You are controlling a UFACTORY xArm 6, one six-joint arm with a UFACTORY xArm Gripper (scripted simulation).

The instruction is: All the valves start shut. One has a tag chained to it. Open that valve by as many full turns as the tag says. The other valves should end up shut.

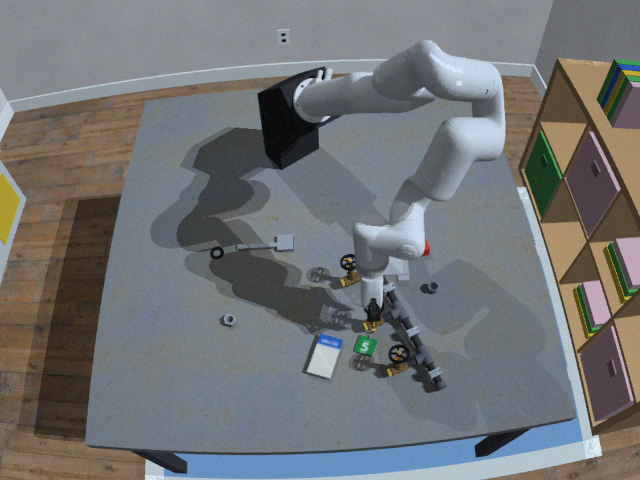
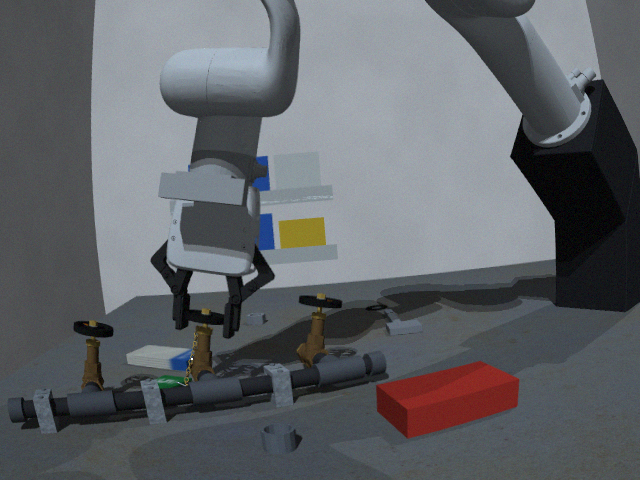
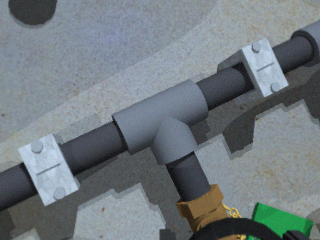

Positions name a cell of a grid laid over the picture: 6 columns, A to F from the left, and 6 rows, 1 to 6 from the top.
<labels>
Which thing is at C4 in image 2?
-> My gripper.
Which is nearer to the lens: the red block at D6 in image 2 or the notepad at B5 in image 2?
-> The red block.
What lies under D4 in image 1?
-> My gripper.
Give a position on a notepad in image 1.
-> D5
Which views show the notepad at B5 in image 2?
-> Image 1 and image 2 only.
</labels>
